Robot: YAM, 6 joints.
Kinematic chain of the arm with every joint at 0, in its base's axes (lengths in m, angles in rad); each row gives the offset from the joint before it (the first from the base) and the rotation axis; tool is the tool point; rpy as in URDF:
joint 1: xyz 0 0 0.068 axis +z
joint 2: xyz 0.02 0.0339 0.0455 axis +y
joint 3: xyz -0.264 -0.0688 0 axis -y
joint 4: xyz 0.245 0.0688 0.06 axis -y
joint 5: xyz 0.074 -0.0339 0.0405 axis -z
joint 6: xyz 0.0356 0 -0.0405 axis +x
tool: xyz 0 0 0 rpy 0 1.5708 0
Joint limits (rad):
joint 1: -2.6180..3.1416
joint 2: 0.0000..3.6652
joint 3: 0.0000..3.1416
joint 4: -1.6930..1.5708
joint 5: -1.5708..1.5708
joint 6: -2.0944..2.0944
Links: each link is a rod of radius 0.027 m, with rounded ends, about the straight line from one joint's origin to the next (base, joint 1, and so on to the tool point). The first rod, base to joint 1, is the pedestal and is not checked.
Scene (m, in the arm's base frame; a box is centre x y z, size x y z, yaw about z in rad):
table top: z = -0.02
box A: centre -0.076 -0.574 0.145 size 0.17 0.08 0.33 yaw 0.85
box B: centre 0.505 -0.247 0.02 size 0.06 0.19 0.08 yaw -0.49
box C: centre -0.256 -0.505 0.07 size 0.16 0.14 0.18 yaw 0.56
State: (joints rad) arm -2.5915 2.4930 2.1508 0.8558 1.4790 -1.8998
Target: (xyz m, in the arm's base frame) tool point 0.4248 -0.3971 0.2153
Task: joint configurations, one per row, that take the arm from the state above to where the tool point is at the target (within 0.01 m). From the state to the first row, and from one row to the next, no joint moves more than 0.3 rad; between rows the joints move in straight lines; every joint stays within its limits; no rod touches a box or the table.
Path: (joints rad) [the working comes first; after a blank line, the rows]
Joints at the target: -0.6918 2.6790 2.2587 0.7864 1.3600 -1.8998
Straight joint move there: touches box A.

1: -2.4695 2.3649 2.3764 1.0941 1.5096 -1.6464
2: -2.3475 2.2369 2.6020 1.3325 1.5402 -1.3930
3: -2.2255 2.1088 2.8276 1.5708 1.5708 -1.1396
4: -1.9699 2.2038 2.7328 1.4401 1.5357 -1.2663
5: -1.7143 2.2989 2.6380 1.3093 1.5005 -1.3930
6: -1.4587 2.3939 2.5432 1.1786 1.4654 -1.5197
7: -1.2031 2.4889 2.4483 1.0479 1.4303 -1.6464
8: -0.9474 2.5839 2.3535 0.9172 1.3952 -1.7731
9: -0.6918 2.6790 2.2587 0.7864 1.3600 -1.8998

